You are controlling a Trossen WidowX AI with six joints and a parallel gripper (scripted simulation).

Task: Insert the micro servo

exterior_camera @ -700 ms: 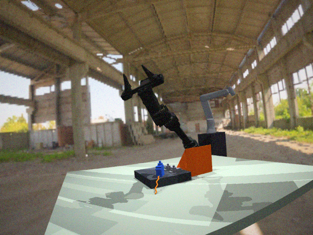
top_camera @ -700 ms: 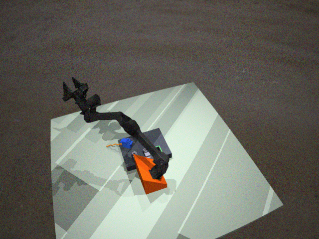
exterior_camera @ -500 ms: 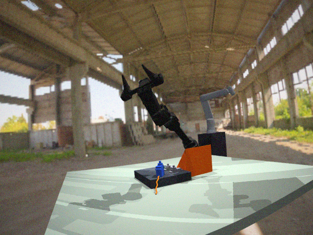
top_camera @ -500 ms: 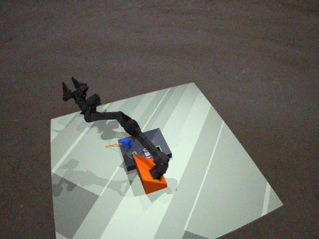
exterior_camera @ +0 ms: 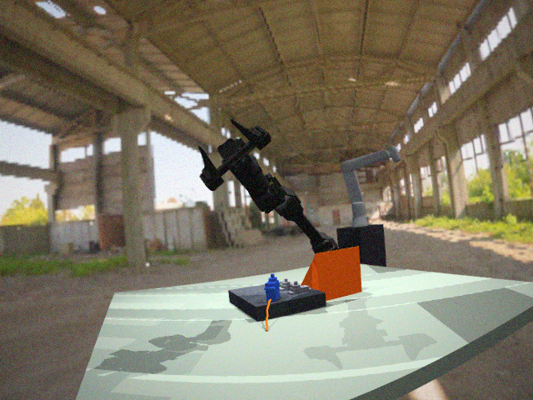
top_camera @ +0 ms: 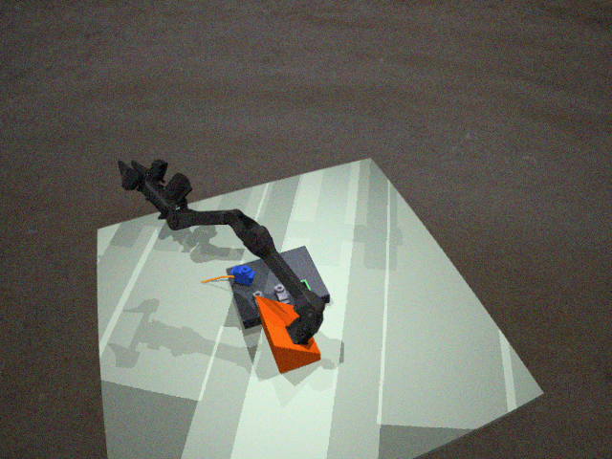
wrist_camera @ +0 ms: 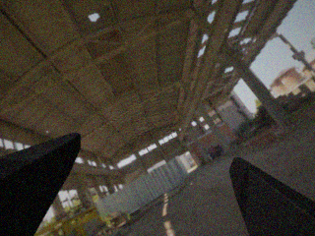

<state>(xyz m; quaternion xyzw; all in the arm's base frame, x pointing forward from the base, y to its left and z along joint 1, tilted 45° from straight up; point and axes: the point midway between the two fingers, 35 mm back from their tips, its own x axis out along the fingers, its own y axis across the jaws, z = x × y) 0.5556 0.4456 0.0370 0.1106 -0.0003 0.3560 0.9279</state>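
Right now my gripper tip is 48 cm above the dark grey deck, 35 cm to the left of it and 25 cm past it.
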